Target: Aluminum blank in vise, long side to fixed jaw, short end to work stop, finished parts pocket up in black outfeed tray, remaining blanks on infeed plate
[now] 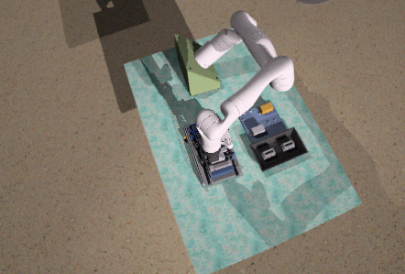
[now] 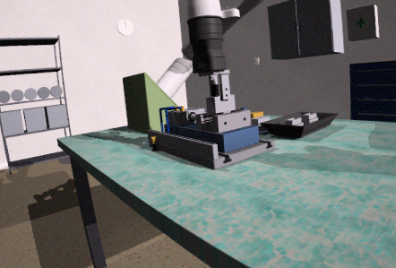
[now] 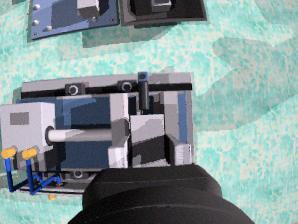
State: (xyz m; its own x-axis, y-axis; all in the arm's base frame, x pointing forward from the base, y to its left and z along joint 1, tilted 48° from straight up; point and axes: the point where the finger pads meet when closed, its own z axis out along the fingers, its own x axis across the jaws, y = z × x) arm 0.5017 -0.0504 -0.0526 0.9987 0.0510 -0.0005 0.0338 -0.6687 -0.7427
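Right now the fixed jaw is 30 mm ahead of my hand, 10 mm to the left of it and 70 mm below it. From my hand the other things lie so: blue infeed plate: 140 mm behind, 280 mm to the left, 140 mm below; then gray blank: 30 mm below; then vise: 70 mm behind, 100 mm below.
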